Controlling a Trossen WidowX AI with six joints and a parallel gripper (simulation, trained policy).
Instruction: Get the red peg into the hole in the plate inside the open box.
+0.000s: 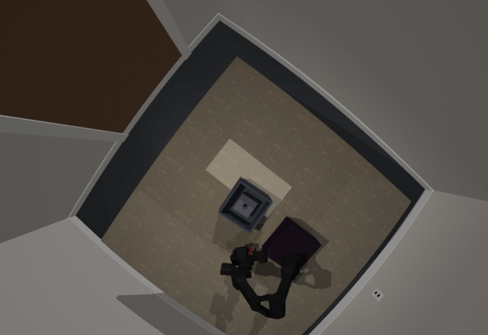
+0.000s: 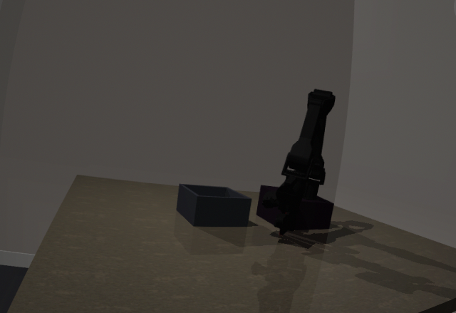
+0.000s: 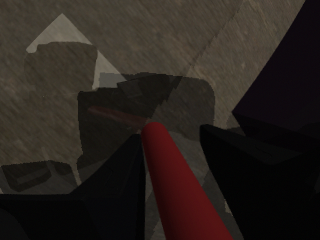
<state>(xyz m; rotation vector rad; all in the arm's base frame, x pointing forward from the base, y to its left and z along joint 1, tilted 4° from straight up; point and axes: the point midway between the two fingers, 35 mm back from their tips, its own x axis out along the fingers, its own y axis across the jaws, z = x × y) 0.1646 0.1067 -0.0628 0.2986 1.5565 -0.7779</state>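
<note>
The plate lies 190 mm to the right of my gripper tip, 170 mm ahead of it and 40 mm above it. From my gripper tip the other things lie so: dark box (190 mm to the right, 170 mm ahead, 20 mm above); red peg (30 mm above, 10 mm to the left, 10 mm ahead).
</note>
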